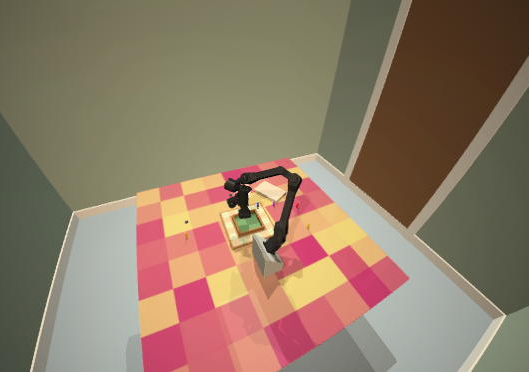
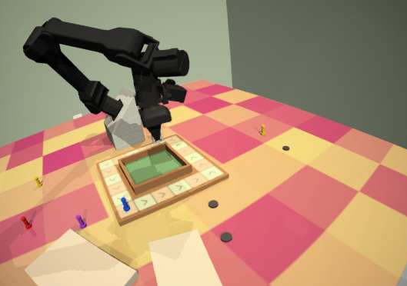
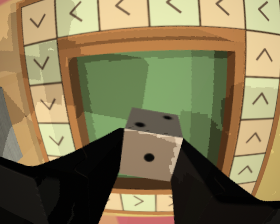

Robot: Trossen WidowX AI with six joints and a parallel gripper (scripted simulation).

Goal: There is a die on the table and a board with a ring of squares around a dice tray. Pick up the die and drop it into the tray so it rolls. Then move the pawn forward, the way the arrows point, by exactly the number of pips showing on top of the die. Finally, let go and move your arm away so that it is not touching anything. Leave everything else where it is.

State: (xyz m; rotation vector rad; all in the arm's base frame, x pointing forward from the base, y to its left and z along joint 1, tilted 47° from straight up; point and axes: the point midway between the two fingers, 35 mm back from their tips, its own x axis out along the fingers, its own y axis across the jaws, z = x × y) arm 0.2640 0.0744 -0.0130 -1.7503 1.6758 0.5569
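The blue pawn lies 120 mm ahead of my gripper tip, 130 mm to the right of it and 70 mm below it. From my gripper tip the other things lie so: white die right at my gripper tip; then green dice tray 30 mm to the right, 90 mm below; then purple pawn 110 mm ahead, 240 mm to the right, 80 mm below.
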